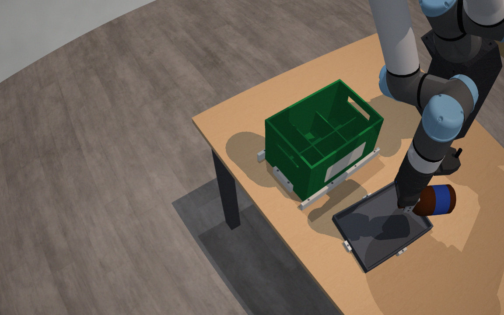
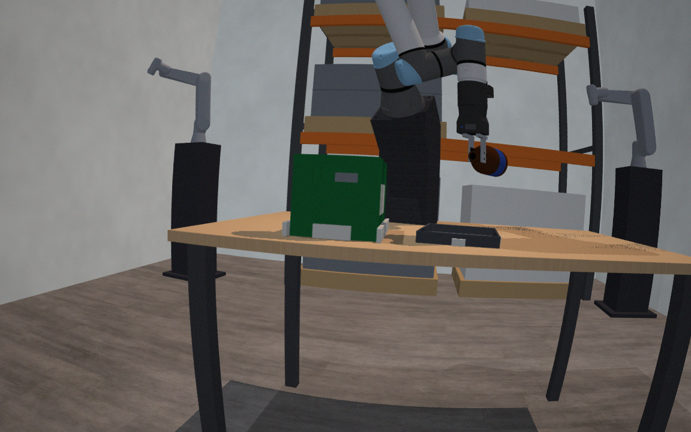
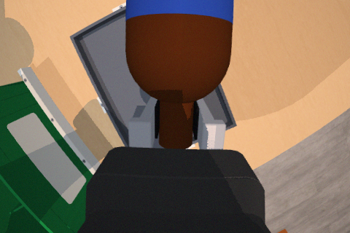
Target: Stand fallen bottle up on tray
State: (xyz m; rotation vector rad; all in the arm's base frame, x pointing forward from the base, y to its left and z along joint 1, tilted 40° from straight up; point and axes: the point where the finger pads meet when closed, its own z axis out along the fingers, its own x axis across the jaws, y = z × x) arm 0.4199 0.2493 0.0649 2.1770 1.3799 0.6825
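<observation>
Right now the brown bottle is 50 mm behind my hand, 20 mm to the left of it and 10 mm below it. The rest, counted from my hand: green crate 320 mm to the right, 120 mm below, 20 mm ahead; dark grey tray 190 mm below, 30 mm to the right, 20 mm behind.
</observation>
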